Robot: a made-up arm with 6 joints. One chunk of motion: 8 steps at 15 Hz.
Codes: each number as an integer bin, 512 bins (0 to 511) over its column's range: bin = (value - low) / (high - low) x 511, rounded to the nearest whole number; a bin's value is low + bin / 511 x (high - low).
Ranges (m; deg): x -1.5..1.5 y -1.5..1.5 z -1.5..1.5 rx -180..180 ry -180..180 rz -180..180
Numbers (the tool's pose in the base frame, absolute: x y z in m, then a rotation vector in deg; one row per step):
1: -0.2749 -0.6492 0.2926 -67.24 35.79 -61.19
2: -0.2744 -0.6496 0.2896 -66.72 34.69 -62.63
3: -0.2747 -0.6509 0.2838 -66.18 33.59 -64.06
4: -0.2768 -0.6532 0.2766 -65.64 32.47 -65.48
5: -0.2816 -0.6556 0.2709 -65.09 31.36 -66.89
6: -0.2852 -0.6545 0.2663 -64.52 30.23 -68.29
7: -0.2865 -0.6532 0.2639 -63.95 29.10 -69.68
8: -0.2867 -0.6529 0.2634 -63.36 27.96 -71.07
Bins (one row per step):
1: 209 145 305 160 306 169
2: 209 145 305 161 305 167
3: 209 145 304 162 303 165
4: 208 144 303 162 302 163
5: 208 144 302 163 300 161
6: 207 144 301 164 298 159
7: 207 144 300 165 297 157
8: 207 144 300 166 295 155

